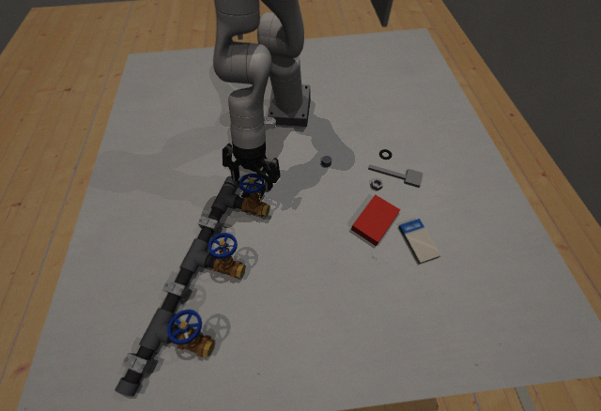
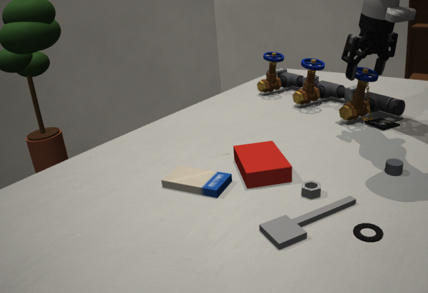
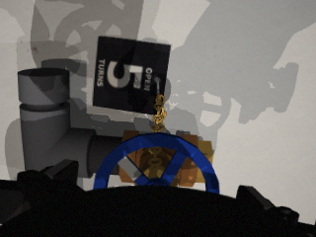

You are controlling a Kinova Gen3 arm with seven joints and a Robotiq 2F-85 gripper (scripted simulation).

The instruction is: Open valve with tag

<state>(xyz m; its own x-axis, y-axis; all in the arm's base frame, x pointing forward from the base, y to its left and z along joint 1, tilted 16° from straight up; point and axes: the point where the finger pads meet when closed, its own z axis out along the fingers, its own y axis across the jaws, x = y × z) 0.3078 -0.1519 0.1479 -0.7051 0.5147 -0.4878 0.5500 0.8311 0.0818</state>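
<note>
Right now my hand is 12 cm above the black tag and 4 cm past it. From my hand the other things lie so: red block 31 cm to the left, 13 cm ahead, 11 cm below; then small grey cylinder 23 cm to the left, 11 cm below, 10 cm behind; then grey paddle-shaped tool 44 cm to the left, 12 cm below.
</note>
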